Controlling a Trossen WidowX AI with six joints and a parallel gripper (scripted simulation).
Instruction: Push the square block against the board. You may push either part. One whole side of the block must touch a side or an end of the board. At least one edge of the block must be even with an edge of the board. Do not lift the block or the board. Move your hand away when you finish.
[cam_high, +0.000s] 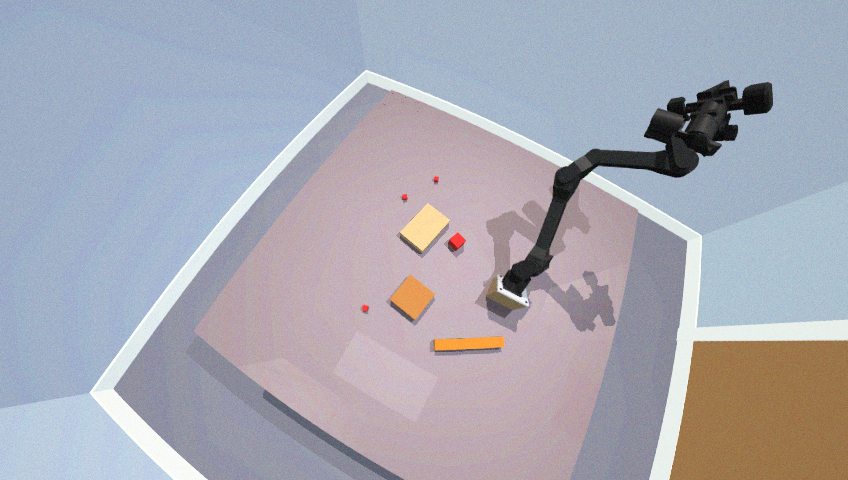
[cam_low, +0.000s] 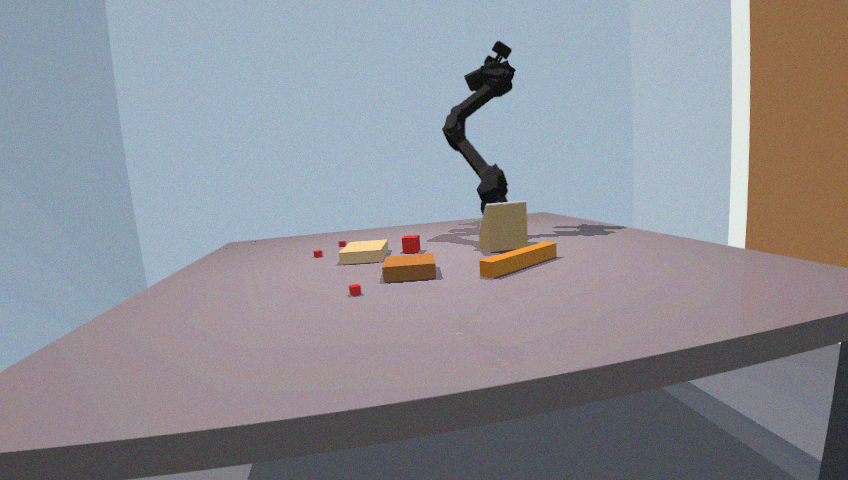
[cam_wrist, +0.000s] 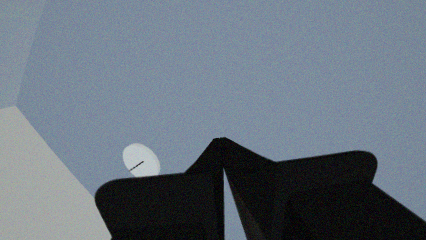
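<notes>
Now: the orange square block 460 mm ahead of my gripper tip, 690 mm to the left of it and 570 mm below it. Also, from my gripper tip: long orange board 240 mm ahead, 740 mm to the left, 570 mm below; then cream rectangular block 540 mm ahead, 460 mm to the left, 570 mm below; then red cube 420 mm ahead, 450 mm to the left, 570 mm below.
</notes>
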